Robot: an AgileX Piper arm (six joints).
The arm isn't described. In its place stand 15 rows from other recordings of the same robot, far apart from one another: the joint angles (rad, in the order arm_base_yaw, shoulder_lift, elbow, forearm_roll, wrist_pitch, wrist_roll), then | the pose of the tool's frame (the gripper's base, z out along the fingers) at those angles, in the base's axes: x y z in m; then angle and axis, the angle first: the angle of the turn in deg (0 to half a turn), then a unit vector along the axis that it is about.
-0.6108 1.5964 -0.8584 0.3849 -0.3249 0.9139 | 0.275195 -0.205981 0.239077 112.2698 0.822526 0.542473 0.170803
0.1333 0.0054 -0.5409 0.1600 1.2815 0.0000 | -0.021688 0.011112 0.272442 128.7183 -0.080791 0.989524 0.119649
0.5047 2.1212 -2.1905 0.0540 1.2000 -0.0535 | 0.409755 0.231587 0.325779 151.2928 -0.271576 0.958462 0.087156
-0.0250 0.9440 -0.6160 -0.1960 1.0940 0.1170 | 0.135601 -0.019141 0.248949 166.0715 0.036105 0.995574 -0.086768
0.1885 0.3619 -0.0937 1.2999 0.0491 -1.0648 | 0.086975 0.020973 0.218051 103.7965 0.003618 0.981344 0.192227
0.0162 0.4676 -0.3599 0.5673 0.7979 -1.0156 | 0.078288 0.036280 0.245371 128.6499 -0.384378 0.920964 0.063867
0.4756 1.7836 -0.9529 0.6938 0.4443 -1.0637 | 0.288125 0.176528 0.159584 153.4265 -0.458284 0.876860 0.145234
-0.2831 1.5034 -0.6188 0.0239 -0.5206 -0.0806 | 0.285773 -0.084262 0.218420 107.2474 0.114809 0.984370 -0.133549
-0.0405 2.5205 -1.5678 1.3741 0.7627 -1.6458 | 0.466834 0.042791 0.021199 144.7842 -0.239826 0.918685 0.313848
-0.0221 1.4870 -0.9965 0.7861 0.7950 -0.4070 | 0.295648 0.039443 0.262227 152.8271 0.036410 0.958564 0.282542
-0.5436 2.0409 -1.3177 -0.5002 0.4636 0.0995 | 0.350564 -0.234661 0.148948 158.6159 0.120113 0.970551 -0.208815
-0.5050 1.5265 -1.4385 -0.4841 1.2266 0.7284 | 0.249816 -0.183656 0.352775 157.9585 0.529431 0.819267 -0.220236
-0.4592 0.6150 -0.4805 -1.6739 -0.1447 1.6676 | 0.125021 -0.047256 0.321973 94.8454 0.155951 0.977037 -0.145184
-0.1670 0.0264 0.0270 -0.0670 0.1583 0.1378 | 0.057895 -0.010733 0.188236 97.2583 0.123521 0.991214 -0.047304
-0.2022 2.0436 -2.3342 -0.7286 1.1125 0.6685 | 0.427785 -0.143164 0.428022 126.3425 0.388989 0.874427 -0.289941
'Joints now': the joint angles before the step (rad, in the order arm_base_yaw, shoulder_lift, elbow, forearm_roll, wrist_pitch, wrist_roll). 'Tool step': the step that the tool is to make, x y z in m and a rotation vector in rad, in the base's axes. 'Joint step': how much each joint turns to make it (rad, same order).
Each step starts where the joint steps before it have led.
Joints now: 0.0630, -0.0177, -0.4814, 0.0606, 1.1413, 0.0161
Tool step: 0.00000, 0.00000, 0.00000, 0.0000, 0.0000, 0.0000
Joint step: 0.0000, 0.0000, 0.0000, 0.0000, 0.0000, 0.0000
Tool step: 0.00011, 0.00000, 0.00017, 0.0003, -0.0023, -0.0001
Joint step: 0.0001, 0.0000, 0.0000, 0.0000, -0.0023, 0.0001
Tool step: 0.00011, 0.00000, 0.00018, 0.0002, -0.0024, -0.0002
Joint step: -0.0001, 0.0000, 0.0000, 0.0000, -0.0024, 0.0000
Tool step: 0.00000, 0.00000, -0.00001, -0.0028, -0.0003, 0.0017
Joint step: 0.0000, 0.0000, 0.0000, 0.0000, 0.0000, -0.0033
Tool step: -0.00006, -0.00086, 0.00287, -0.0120, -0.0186, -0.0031
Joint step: 0.0000, 0.0011, -0.0074, -0.0101, -0.0112, -0.0059
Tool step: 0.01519, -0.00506, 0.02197, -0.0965, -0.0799, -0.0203
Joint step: -0.0001, 0.0915, -0.0437, -0.0747, -0.1209, -0.0447
